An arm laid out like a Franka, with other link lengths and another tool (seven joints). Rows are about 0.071 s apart.
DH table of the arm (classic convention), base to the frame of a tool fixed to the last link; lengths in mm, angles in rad. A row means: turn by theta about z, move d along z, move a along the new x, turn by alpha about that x. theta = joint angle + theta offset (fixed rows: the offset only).
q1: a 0  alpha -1.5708  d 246.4  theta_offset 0
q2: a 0  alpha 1.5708  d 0  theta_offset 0
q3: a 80.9  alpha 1.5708  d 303.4  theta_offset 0
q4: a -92.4  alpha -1.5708  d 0  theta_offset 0
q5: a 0  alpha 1.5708  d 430.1  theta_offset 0
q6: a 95.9  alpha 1.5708  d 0  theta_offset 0
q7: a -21.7  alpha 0.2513  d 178  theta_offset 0.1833
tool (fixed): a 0  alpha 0  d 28.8  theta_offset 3.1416
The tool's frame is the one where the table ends.
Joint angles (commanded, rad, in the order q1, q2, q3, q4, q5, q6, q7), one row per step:
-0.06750, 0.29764, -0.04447, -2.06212, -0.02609, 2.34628, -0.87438
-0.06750, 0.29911, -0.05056, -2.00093, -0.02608, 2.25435, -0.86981
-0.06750, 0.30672, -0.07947, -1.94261, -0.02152, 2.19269, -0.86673
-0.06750, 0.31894, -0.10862, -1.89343, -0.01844, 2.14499, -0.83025
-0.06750, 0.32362, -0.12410, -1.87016, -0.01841, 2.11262, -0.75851
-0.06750, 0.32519, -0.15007, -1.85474, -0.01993, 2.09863, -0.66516
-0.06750, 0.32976, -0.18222, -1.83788, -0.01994, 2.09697, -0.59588
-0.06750, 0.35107, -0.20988, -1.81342, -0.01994, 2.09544, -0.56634
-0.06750, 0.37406, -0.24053, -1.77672, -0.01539, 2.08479, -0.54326
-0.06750, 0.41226, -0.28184, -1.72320, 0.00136, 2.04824, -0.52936
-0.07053, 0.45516, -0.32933, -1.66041, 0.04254, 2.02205, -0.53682
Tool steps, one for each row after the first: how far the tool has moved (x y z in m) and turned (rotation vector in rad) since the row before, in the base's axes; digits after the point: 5 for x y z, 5 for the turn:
0.00676, -0.00473, 0.02007, -0.00001, 0.03212, -0.01256
0.00752, -0.01883, 0.01812, -0.00533, 0.01097, -0.03480
0.00463, -0.01817, 0.01255, -0.00898, 0.00967, -0.06671
-0.00043, -0.00824, 0.00624, -0.00903, 0.01121, -0.08698
-0.00077, -0.01467, 0.00605, -0.01805, -0.00303, -0.11679
0.00079, -0.01939, 0.00593, -0.01934, -0.01317, -0.09859
0.00185, -0.01789, -0.00095, -0.01594, -0.00215, -0.05399
0.00336, -0.01963, 0.00350, -0.01484, -0.00424, -0.05217
0.00018, -0.02407, 0.00103, -0.00655, 0.01683, -0.05934
0.00321, -0.02727, 0.00372, 0.00411, -0.00401, -0.05449

